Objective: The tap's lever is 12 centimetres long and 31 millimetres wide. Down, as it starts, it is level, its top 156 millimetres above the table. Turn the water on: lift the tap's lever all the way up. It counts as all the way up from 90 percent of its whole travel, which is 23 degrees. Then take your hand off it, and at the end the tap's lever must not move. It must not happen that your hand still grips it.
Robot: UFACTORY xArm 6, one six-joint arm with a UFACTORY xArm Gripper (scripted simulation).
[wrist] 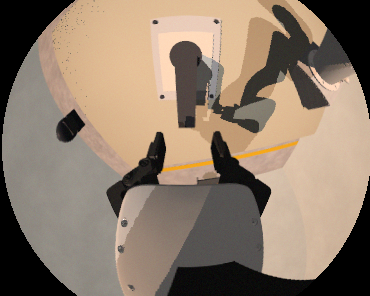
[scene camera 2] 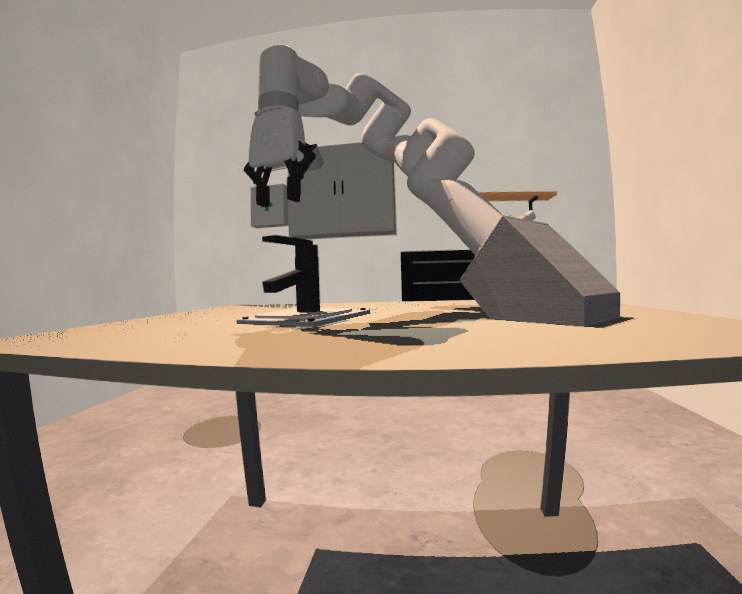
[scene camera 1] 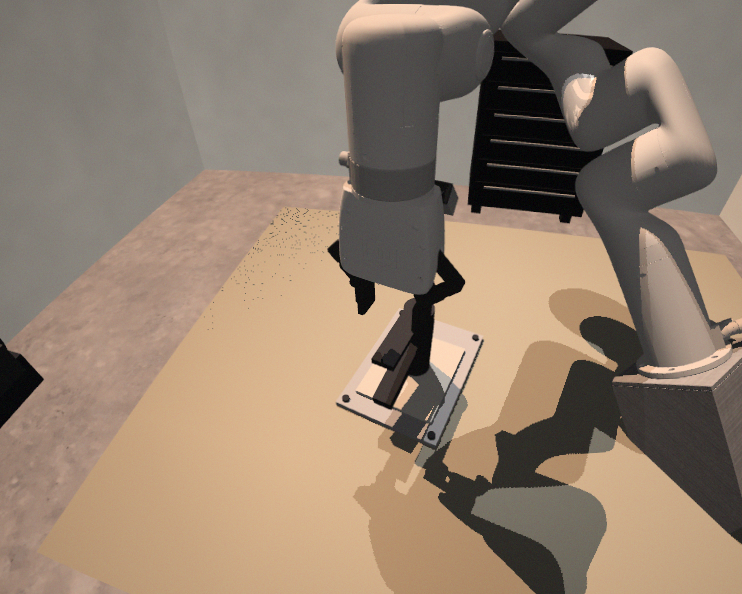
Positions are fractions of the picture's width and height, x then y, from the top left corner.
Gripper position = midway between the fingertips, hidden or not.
Note:
I see my gripper (scene camera 1: 0.53,0.53) and a tap lever (scene camera 1: 0.53,0.59).
My gripper shows as well in the wrist view (wrist: 0.51,0.47) and in scene camera 2 (scene camera 2: 0.38,0.34). The tap lever is seen too in the wrist view (wrist: 0.50,0.19).

